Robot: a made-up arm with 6 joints.
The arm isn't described. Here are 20 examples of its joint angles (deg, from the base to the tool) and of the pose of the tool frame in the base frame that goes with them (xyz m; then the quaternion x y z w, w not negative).
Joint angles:
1: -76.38 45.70 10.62 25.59 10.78 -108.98
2: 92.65 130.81 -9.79 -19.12 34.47 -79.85
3: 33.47 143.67 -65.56 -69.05 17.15 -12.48
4: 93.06 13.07 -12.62 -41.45 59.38 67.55
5: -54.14 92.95 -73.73 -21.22 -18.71 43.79
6: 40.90 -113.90 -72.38 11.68 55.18 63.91
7: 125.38 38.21 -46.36 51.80 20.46 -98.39
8: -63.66 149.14 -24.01 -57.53 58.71 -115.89
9: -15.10 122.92 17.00 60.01 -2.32 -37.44
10: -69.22 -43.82 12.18 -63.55 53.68 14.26
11: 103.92 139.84 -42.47 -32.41 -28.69 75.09
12: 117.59 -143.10 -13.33 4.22 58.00 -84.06
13: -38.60 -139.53 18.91 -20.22 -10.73 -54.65
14: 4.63 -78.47 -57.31 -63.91 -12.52 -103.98
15: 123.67 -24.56 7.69 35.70 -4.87 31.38
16: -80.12 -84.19 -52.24 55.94 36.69 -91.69
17: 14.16 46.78 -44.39 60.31 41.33 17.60
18: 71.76 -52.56 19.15 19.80 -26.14 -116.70
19: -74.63 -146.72 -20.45 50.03 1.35 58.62
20: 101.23 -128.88 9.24 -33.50 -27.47 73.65
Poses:
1: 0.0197 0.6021 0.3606 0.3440 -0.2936 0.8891 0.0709
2: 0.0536 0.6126 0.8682 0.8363 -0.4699 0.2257 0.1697
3: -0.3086 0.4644 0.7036 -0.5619 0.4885 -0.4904 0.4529
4: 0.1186 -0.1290 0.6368 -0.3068 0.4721 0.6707 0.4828
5: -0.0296 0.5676 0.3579 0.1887 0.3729 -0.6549 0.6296
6: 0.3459 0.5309 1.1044 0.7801 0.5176 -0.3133 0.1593
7: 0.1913 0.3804 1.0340 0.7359 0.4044 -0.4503 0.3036
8: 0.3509 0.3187 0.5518 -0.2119 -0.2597 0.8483 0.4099
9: -0.2138 0.3702 1.1029 0.1356 0.8141 0.0064 0.5647
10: -0.0195 0.0445 0.8940 -0.8565 -0.4768 -0.1171 0.1591
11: 0.3410 0.6118 0.8893 -0.2974 -0.7849 0.5355 0.0940
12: 0.4290 0.5233 0.4788 0.4196 -0.6304 0.1161 0.6426
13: -0.3375 0.4000 0.9745 0.7415 0.3958 -0.0110 0.5416
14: 0.0895 0.2907 1.2483 0.1192 0.9326 -0.2105 0.2679
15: 0.3857 0.2686 1.0483 0.6887 -0.6300 -0.2733 0.2324
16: -0.3608 0.1618 0.5014 -0.0742 0.1501 0.1306 0.9772
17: -0.2621 0.5037 0.7253 -0.4633 0.6183 -0.6260 0.1058
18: 0.0241 0.3449 1.1662 0.7931 0.4902 -0.2860 0.2212
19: -0.4026 0.2485 0.6019 0.5595 0.2067 0.7807 0.1863
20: 0.6111 0.1760 0.7459 0.6889 -0.1887 -0.6828 0.1538
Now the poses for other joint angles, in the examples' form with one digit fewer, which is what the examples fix.
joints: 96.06 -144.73 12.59 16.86 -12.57 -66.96
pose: 0.504 0.101 0.968 -0.433 -0.850 0.235 0.187
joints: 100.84 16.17 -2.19 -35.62 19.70 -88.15
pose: 0.046 -0.040 0.974 -0.869 -0.195 0.078 0.448
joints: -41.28 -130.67 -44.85 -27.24 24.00 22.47
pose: -0.052 0.640 1.003 0.774 0.237 -0.132 0.572
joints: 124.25 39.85 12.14 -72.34 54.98 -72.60
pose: -0.091 0.080 0.640 -0.661 0.027 -0.214 0.719
